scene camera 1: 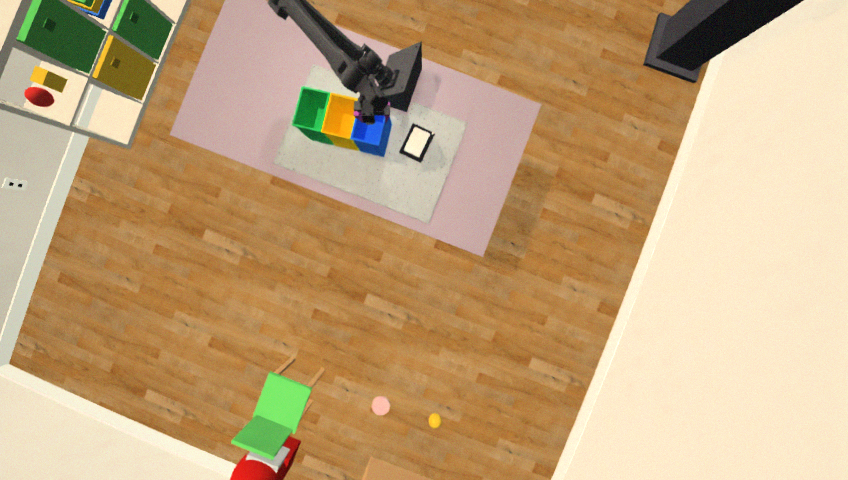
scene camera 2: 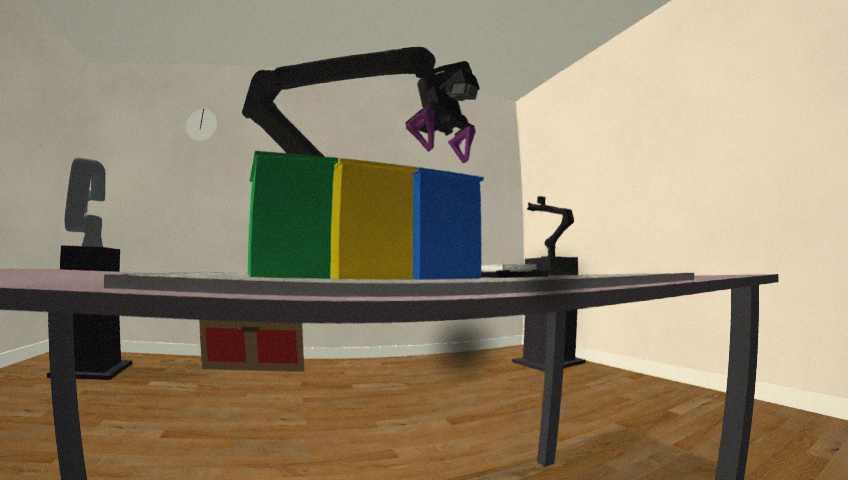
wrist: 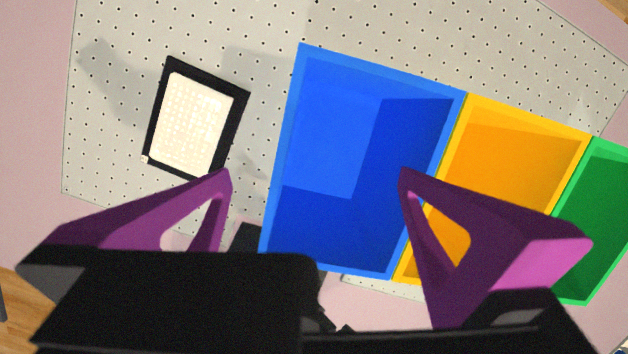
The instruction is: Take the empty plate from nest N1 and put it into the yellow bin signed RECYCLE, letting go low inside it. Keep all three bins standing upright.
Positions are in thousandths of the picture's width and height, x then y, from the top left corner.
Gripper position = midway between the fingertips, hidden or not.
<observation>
I see my gripper (scene camera 2: 529, 326), a blue bin (scene camera 2: 527, 430), a green bin (scene camera 2: 343, 455) and a yellow bin (scene camera 2: 439, 424).
The blue bin also shows in scene camera 1 (scene camera 1: 439, 291) and in the wrist view (wrist: 558, 355). The green bin also shows in scene camera 1 (scene camera 1: 369, 216). The yellow bin shows as well in scene camera 1 (scene camera 1: 399, 255) and in the wrist view (wrist: 789, 422).
</observation>
